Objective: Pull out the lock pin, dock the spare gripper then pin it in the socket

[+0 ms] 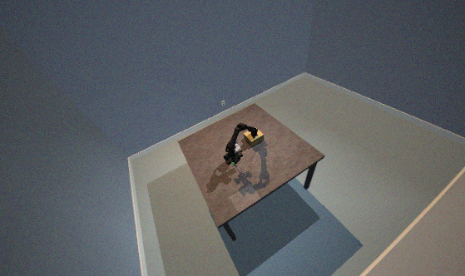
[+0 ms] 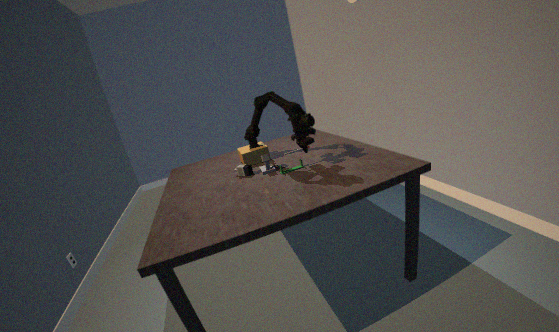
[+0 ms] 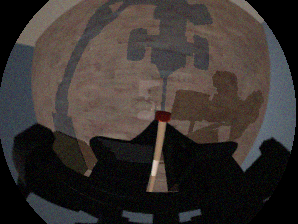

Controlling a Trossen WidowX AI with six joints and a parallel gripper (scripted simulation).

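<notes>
The green strip lies 20 mm ahead of my gripper tip, 100 mm to the right of it and 50 mm below it. The rest, counted from my gripper tip: grey post 80 mm behind, 230 mm to the right, 20 mm below; then spare gripper 120 mm behind, 370 mm to the right, 50 mm below.
</notes>
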